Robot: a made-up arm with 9 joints. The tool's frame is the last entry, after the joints. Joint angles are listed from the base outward. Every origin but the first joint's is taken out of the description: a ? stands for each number. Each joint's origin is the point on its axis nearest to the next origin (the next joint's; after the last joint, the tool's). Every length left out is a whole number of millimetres.
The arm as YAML. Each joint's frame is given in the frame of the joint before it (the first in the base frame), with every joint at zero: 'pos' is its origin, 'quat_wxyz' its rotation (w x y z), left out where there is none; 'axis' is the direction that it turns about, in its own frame. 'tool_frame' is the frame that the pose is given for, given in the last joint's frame.
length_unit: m
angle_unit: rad
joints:
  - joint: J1
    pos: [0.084, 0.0, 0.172]
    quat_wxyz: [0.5, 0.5, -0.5, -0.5]
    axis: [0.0, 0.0, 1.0]
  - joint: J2
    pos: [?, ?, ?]
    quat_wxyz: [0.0, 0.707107, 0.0, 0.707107]
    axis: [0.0, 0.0, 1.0]
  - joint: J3
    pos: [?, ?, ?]
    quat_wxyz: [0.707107, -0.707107, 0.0, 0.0]
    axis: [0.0, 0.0, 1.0]
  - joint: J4
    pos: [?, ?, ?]
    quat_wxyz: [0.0, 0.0, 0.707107, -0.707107]
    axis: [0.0, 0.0, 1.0]
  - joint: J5
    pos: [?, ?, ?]
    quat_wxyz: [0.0, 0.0, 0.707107, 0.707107]
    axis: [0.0, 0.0, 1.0]
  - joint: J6
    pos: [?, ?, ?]
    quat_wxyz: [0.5, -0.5, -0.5, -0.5]
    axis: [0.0, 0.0, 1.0]
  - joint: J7
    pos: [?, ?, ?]
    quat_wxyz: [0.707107, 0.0, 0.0, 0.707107]
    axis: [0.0, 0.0, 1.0]
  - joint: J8
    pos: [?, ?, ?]
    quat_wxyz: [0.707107, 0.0, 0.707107, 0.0]
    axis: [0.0, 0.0, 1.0]
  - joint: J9
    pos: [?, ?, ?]
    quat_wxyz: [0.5, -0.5, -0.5, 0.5]
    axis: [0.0, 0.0, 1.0]
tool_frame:
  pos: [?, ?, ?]
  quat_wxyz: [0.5, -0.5, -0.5, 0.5]
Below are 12 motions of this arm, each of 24 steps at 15 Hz.
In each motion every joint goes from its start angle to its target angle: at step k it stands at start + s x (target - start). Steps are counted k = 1, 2, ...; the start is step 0. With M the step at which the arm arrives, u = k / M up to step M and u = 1 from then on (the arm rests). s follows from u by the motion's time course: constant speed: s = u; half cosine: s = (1 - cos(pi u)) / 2; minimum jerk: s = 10 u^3 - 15 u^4 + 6 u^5.
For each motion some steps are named. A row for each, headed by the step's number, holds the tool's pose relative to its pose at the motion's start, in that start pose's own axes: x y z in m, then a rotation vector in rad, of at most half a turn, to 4 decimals.
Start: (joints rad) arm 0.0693 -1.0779 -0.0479 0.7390 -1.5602 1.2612 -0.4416 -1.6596 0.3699
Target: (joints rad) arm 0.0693 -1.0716 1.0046 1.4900 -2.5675 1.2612 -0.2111 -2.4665 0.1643
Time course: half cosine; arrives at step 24
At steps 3, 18, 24:
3: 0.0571 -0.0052 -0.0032 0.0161 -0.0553 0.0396
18: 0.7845 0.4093 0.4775 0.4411 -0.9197 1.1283
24: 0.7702 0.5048 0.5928 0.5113 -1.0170 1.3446

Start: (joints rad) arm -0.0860 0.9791 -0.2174 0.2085 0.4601 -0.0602 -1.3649 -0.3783 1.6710
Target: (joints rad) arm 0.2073 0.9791 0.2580 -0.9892 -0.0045 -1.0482 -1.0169 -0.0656 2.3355
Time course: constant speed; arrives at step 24
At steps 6, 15, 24:
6: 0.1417 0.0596 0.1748 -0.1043 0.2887 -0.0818
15: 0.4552 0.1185 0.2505 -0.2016 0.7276 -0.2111
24: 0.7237 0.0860 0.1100 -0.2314 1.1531 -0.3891

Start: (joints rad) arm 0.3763 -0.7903 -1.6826 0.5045 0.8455 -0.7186 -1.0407 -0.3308 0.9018
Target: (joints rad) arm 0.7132 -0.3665 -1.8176 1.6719 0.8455 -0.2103 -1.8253 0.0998 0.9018
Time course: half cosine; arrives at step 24
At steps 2, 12, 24:
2: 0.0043 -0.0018 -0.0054 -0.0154 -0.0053 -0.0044
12: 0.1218 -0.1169 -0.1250 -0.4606 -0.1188 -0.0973
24: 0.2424 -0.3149 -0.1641 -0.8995 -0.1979 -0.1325

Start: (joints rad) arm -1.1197 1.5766 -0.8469 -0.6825 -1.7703 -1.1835 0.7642 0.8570 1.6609
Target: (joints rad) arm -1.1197 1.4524 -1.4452 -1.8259 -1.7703 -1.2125 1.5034 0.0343 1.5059
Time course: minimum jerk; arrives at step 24
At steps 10, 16, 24:
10: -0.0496 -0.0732 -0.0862 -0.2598 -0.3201 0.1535
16: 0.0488 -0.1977 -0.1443 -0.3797 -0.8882 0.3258
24: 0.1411 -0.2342 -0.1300 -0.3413 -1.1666 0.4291

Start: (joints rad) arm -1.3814 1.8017 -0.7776 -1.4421 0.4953 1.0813 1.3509 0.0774 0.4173
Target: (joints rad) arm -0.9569 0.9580 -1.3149 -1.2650 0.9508 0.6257 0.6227 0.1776 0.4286
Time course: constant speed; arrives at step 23
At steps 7, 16, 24:
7: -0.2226 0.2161 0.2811 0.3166 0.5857 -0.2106
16: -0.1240 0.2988 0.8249 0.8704 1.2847 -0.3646
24: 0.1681 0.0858 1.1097 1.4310 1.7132 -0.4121

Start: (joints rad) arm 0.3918 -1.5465 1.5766 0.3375 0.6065 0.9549 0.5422 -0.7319 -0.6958
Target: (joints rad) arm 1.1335 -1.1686 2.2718 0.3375 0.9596 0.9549 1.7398 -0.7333 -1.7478
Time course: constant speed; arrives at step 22
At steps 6, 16, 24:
6: 0.0432 -0.3092 0.1337 -0.3872 0.0904 -0.0611
16: -0.0126 -0.6460 0.5826 -1.0574 0.3393 -0.2985
24: -0.0742 -0.6657 0.8999 -1.4520 0.5083 -0.5276

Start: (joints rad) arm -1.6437 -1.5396 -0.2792 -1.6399 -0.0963 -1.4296 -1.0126 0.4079 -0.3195
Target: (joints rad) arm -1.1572 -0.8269 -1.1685 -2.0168 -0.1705 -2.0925 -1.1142 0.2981 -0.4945
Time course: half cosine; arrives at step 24
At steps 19, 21, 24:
19: -0.5029 -0.0156 0.2758 0.2096 0.4882 0.8549
21: -0.5386 -0.0691 0.2915 0.1872 0.5279 0.9486
24: -0.5570 -0.1040 0.3002 0.1708 0.5514 1.0043

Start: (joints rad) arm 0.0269 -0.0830 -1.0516 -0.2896 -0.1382 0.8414 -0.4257 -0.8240 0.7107
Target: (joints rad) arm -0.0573 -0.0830 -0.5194 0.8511 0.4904 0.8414 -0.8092 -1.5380 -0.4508
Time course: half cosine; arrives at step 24
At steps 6, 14, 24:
6: -0.0325 0.0629 -0.0357 0.1729 0.0953 -0.0111
14: -0.1778 0.1145 -0.0886 0.5555 0.4915 0.2982
24: -0.2584 -0.1049 -0.1145 0.5096 0.8730 0.6758

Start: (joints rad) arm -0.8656 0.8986 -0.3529 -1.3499 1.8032 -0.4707 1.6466 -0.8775 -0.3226
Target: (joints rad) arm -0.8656 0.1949 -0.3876 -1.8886 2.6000 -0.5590 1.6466 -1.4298 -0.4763
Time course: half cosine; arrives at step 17
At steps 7, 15, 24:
7: 0.1610 0.5264 0.2699 0.6691 -0.2057 0.2252
15: -0.0469 0.8615 1.1167 1.4832 -0.6531 0.9922
24: -0.0769 0.8572 1.1566 1.5116 -0.6816 1.0488

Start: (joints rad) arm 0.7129 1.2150 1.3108 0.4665 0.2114 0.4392 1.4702 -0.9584 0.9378
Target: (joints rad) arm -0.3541 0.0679 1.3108 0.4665 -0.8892 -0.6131 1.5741 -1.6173 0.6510
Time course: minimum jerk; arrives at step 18
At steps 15, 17, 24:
15: 0.5258 -0.1161 1.1725 -1.3653 1.7911 0.0495
17: 0.5722 -0.0972 1.1769 -1.4221 1.8196 0.0611
24: 0.5743 -0.0963 1.1770 -1.4247 1.8208 0.0617

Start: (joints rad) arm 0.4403 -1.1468 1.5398 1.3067 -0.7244 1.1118 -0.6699 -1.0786 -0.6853
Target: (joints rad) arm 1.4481 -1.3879 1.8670 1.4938 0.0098 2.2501 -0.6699 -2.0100 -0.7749
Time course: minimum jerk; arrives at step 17
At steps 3, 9, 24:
3: 0.0294 -0.0299 0.0246 -0.0440 -0.0106 0.0998
9: 0.2355 -0.2539 0.3731 -0.6331 0.3525 1.2397
24: 0.2392 -0.3938 0.7821 -1.0627 1.4191 1.7185

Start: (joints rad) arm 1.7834 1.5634 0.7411 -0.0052 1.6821 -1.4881 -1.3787 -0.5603 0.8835
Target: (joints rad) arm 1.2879 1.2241 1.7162 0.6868 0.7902 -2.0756 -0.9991 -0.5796 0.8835
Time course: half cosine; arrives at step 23
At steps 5, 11, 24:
5: -0.0882 0.1100 0.1164 0.2090 0.1781 0.0202
11: -0.1998 0.2327 0.6381 0.8250 0.7836 0.0655
24: 0.2240 -0.0416 1.1807 1.6113 1.7678 -0.0274

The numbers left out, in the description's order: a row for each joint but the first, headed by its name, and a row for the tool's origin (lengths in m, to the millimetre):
J2: 0.211 -0.036 0.0
J3: 0.002 0.015 0.0
J4: -0.113 -0.096 0.0
J5: -0.117 0.049 0.0
J6: -0.033 -0.327 0.0
J7: 0.056 0.023 0.0
J8: 0.169 0.355 0.0
J9: 0.003 0.09 0.0
tool: 0.347 0.114 0.0

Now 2 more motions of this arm.
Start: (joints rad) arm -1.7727 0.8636 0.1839 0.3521 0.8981 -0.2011 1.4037 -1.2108 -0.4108
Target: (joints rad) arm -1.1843 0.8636 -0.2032 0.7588 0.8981 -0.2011 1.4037 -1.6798 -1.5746
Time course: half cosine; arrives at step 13
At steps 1, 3, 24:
1: -0.0112 0.0090 -0.0033 0.0127 0.0253 0.0133
3: -0.1017 0.0725 -0.0168 0.1042 0.2183 0.1215
24: -0.6251 0.0570 0.3066 0.3744 1.4958 1.3797

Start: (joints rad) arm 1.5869 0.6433 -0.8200 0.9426 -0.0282 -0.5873 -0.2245 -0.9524 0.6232
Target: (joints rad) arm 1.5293 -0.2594 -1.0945 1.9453 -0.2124 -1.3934 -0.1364 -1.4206 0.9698
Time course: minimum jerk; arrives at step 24
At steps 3, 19, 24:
3: -0.0020 0.0103 -0.0004 0.0150 -0.0023 -0.0156
19: 0.1347 0.5264 0.1501 0.8190 -0.1716 -1.1058
24: 0.1579 0.5471 0.1694 0.8696 -0.1828 -1.1921

